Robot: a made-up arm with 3 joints. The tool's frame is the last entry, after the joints.
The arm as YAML. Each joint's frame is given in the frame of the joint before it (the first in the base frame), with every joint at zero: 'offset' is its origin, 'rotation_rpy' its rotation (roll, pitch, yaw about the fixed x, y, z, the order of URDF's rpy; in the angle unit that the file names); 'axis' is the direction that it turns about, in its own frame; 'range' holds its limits. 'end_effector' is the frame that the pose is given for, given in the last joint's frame.
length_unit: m
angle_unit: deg
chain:
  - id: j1
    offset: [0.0, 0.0, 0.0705]
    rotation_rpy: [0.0, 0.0, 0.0]
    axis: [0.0, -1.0, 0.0]
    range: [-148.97, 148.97]
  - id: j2
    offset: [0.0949, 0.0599, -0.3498]
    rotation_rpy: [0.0, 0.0, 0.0]
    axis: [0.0, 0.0, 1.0]
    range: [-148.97, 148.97]
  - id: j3
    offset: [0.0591, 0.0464, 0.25]
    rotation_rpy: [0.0, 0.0, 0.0]
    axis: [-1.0, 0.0, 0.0]
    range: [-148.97, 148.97]
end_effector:
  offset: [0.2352, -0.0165, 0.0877]
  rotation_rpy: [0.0, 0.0, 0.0]
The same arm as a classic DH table. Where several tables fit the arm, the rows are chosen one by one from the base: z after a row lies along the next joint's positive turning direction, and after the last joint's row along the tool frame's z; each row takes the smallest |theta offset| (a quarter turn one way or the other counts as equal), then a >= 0, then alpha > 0; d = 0 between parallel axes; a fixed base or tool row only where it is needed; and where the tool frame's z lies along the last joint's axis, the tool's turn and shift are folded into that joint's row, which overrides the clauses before.
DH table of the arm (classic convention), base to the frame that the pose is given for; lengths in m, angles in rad. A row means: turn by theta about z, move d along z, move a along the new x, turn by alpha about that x. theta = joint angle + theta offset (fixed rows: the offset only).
base (fixed): theta0 0.0000, d 0.0705, a 0.0000, alpha 1.5708
j1: theta0 0.0000, d -0.0599, a 0.0949, alpha -1.5708
j2: theta0 1.5708, d -0.0998, a 0.0464, alpha -1.5708
j3: theta0 0.0000, d -0.2943, a -0.0165, alpha 1.5708
tool (fixed): theta0 -1.5708, d 0.0877, a 0.0000, alpha 0.0000
Joint limits (rad, base to tool): -2.6000..2.6000 -2.6000..2.6000 -2.6000..2.6000

